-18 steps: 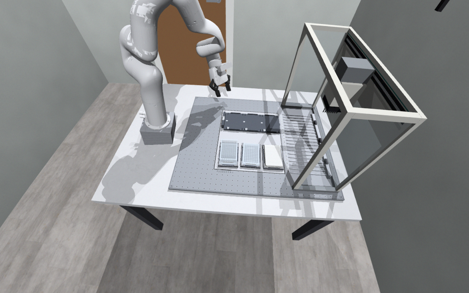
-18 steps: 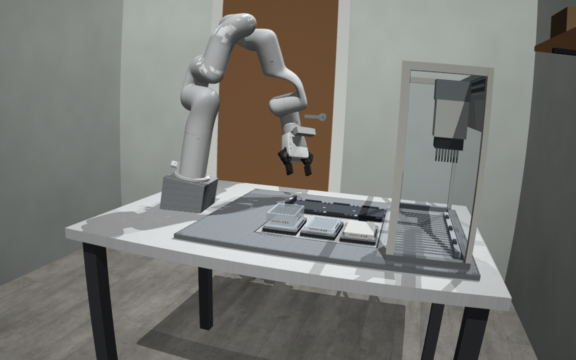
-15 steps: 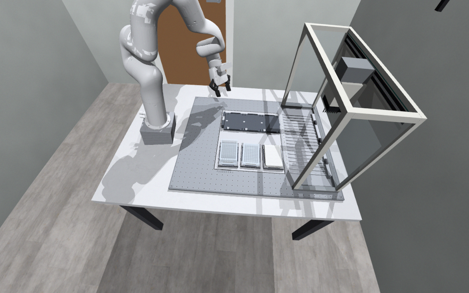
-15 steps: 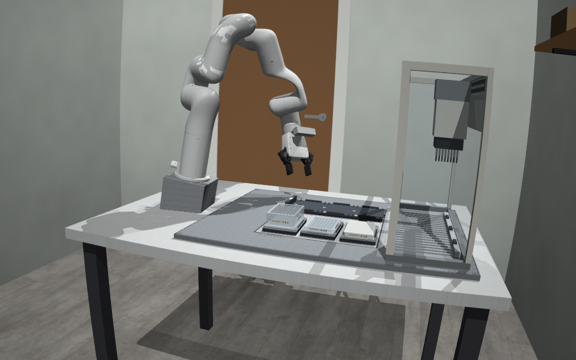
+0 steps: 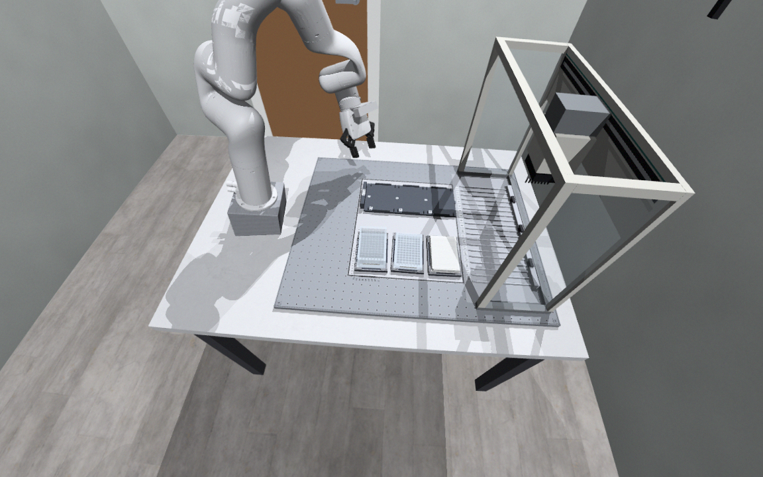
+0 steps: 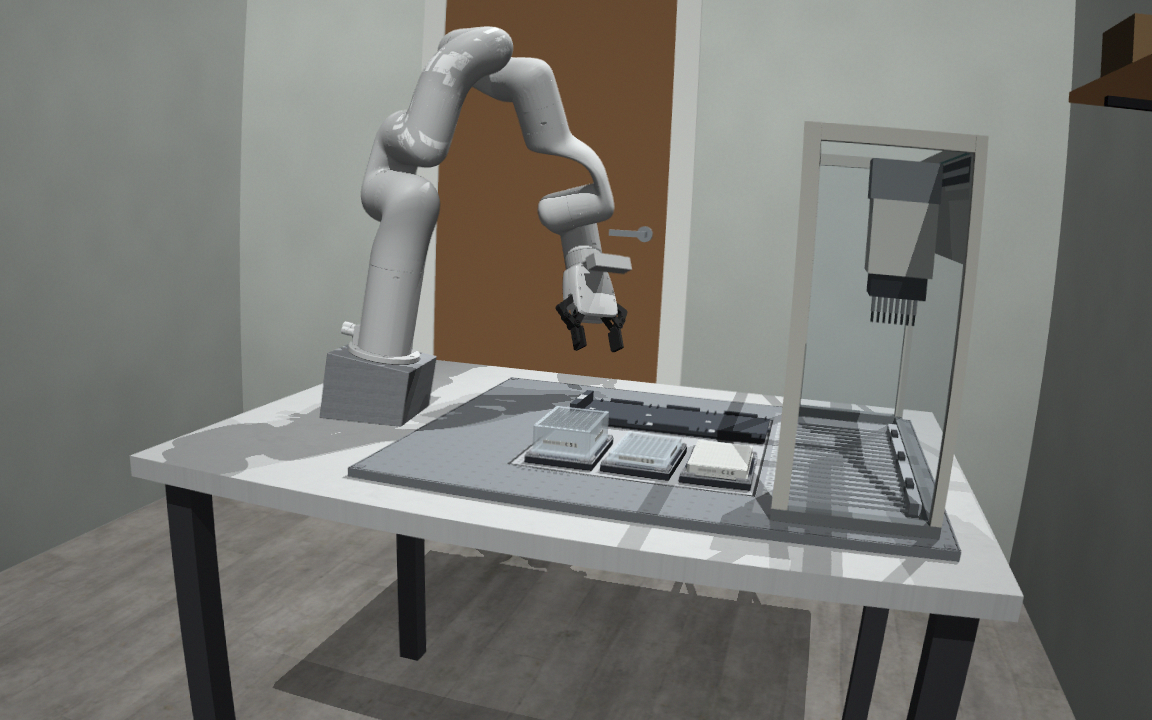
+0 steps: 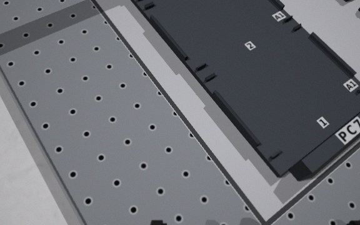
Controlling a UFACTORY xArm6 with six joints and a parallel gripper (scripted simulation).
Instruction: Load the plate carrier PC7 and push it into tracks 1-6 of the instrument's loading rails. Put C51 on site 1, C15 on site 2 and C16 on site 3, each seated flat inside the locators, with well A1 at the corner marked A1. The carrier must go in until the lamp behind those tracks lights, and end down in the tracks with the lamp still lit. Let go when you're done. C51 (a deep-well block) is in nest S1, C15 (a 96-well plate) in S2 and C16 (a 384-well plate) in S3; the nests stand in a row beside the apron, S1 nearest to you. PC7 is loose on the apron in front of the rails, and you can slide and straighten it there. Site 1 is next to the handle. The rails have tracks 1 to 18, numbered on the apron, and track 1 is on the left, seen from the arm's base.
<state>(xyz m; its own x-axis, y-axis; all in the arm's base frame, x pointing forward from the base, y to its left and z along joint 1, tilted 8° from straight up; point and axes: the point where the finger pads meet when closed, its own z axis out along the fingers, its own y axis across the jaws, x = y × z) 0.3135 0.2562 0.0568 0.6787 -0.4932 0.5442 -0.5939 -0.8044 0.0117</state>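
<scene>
My hand is 280 mm short of the nest S3, 380 mm to the left of it and 90 mm above it. Also, from my hand: front post: 380 mm ahead, 540 mm to the right, 150 mm above; dark carrier PC7: 180 mm ahead, 150 mm to the right, 80 mm below; nest S2: 170 mm ahead, 380 mm to the right, 90 mm below.
</scene>
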